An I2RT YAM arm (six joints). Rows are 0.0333 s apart.
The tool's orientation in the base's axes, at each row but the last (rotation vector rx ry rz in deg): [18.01 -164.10 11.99]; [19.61 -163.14 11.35]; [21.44 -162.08 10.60]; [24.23 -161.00 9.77]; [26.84 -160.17 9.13]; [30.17 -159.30 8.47]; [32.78 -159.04 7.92]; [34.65 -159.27 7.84]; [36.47 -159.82 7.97]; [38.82 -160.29 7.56]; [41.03 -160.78 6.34]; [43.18 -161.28 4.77]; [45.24 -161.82 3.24]
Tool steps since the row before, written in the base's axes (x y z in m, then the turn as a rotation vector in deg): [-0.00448 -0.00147 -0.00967 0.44 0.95 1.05]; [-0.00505 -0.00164 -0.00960 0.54 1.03 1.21]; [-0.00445 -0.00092 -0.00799 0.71 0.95 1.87]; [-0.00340 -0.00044 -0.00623 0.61 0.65 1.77]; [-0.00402 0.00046 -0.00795 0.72 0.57 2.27]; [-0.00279 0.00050 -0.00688 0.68 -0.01 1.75]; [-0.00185 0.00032 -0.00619 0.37 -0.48 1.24]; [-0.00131 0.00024 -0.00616 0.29 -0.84 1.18]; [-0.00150 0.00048 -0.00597 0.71 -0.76 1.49]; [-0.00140 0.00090 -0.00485 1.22 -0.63 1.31]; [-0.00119 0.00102 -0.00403 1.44 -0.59 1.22]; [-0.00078 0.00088 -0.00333 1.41 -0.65 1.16]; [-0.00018 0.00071 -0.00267 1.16 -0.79 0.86]
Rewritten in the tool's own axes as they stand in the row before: [0.00197 0.00072 0.01055 -0.32 0.70 -1.27]; [0.00242 0.00067 0.01068 -0.39 0.73 -1.46]; [0.00201 0.00104 0.00891 -0.34 0.55 -2.12]; [0.00133 0.00107 0.00690 -0.19 0.30 -1.95]; [0.00101 0.00224 0.00857 -0.11 0.16 -2.44]; [0.00012 0.00180 0.00722 -0.05 -0.34 -1.85]; [-0.00043 0.00124 0.00633 0.24 -0.63 -1.20]; [-0.00082 0.00095 0.00618 0.43 -0.92 -1.07]; [-0.00062 0.00128 0.00601 0.13 -1.04 -1.48]; [-0.00051 0.00157 0.00485 -0.42 -1.16 -1.45]; [-0.00048 0.00152 0.00402 -0.64 -1.23 -1.41]; [-0.00054 0.00114 0.00330 -0.60 -1.26 -1.34]; [-0.00077 0.00065 0.00258 -0.39 -1.26 -0.99]
